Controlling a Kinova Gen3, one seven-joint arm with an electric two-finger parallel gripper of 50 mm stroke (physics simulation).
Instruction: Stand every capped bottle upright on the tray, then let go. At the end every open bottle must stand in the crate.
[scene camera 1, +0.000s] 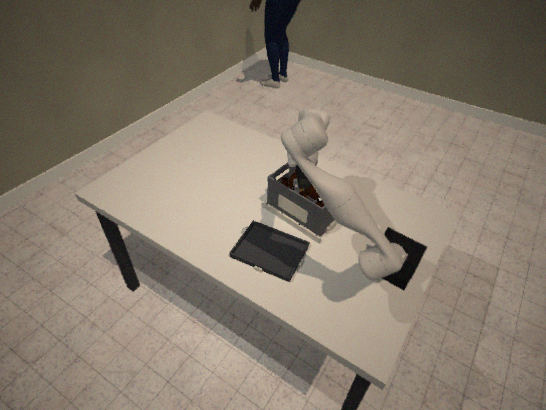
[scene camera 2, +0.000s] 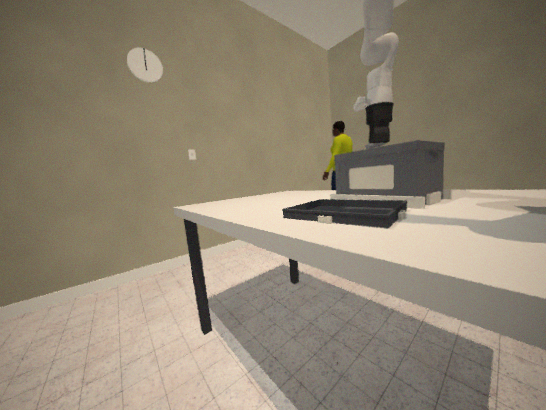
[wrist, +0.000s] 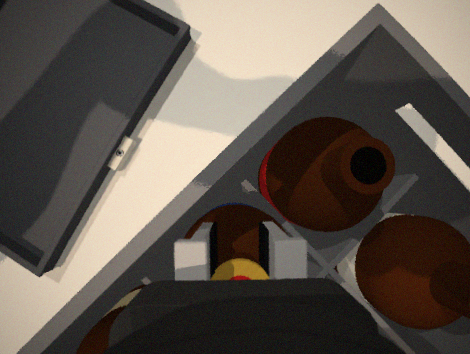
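The grey crate stands on the table with brown bottles in it. A capped bottle, with a yellow cap with a red centre, stands in a crate cell near the long wall facing the tray. My gripper points down into the crate and is shut on this bottle at its top. An open bottle with a dark mouth stands in the corner cell. Another brown bottle is beside it, its mouth out of view. The black tray holds no bottle.
Part of another bottle shows at the lower left of the wrist view, partly hidden by the gripper body. Crate walls and dividers surround the held bottle. A light strip runs along the crate's base. A person stands beyond the table.
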